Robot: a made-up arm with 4 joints.
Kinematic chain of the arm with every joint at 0, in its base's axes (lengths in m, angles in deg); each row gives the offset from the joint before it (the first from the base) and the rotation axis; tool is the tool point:
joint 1: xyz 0 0 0.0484 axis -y
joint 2: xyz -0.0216 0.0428 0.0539 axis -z
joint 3: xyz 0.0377 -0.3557 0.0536 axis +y
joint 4: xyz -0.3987 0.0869 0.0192 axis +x
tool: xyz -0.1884 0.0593 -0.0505
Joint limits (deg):
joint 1: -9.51..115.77
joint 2: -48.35..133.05
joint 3: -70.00..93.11
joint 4: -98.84..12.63
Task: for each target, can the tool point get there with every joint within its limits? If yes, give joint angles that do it. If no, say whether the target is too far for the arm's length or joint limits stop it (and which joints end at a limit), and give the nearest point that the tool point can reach.
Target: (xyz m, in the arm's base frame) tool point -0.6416 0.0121 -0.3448
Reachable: yes | joints 91.02 52.29 71.55 -76.16
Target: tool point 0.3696 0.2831 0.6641
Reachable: no: joint limits stop it (at a limit: joint 1, joint 2, joint 4) | nearest point 0.1379 0.4040 0.6161 | short by 0.266 m
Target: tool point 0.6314 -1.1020 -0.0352
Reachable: no: too far | nearest point 0.2641 -0.4990 -0.0205 | short by 0.706 m
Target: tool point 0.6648 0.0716 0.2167
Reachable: no: joint limits stop it (at a limit: joint 1, joint 3) | nearest point 0.5280 0.1035 0.0080 | short by 0.252 m
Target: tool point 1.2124 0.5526 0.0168
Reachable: no: too far | nearest point 0.5304 0.2872 -0.0037 | short by 0.732 m
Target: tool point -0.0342 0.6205 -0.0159
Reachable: yes | joints 27.04 109.44 -10.08 -18.14
